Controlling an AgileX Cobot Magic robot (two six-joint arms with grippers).
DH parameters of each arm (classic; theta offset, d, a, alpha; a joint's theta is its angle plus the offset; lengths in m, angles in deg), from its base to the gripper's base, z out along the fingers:
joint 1: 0 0.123 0 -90
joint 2: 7.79 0 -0.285 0
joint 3: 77.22 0 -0.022 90
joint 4: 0 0.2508 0 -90
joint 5: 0 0 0.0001 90
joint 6: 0 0.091 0 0
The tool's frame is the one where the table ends.
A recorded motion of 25 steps. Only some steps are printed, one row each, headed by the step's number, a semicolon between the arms.
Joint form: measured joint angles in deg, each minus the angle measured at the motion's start. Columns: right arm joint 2, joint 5, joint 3, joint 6, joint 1, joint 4; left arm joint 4, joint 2, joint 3, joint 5, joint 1, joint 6.
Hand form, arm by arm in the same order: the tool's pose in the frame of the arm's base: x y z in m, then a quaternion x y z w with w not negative. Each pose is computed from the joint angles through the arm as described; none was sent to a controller.
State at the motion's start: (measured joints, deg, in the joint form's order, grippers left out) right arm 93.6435 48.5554 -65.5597 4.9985 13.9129 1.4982; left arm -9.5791 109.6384 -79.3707 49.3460 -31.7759 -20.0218
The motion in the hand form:
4: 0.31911 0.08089 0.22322 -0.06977 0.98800 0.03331 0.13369; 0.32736 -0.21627 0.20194 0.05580 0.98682 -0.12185 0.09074
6: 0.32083 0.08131 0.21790 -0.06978 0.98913 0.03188 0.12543; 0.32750 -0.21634 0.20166 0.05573 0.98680 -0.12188 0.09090
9: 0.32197 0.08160 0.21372 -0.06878 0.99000 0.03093 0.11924; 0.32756 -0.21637 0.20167 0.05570 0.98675 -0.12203 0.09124
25: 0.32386 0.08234 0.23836 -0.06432 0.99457 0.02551 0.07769; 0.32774 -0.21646 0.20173 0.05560 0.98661 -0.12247 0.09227
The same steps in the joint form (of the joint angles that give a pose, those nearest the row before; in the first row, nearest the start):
4: 2.56 0.00 0.00 0.00 0.00 0.00; 0.00 0.00 0.00 -0.18 0.00 0.00
6: 3.53 0.07 -0.07 0.00 0.00 0.00; 0.00 0.04 0.00 -0.24 0.00 0.00
9: 4.26 0.07 -0.07 0.11 0.00 0.00; 0.00 0.05 0.00 -0.28 0.00 0.00
25: 4.34 11.22 -6.49 0.86 0.00 0.00; 0.00 0.05 0.00 -0.41 0.00 0.00

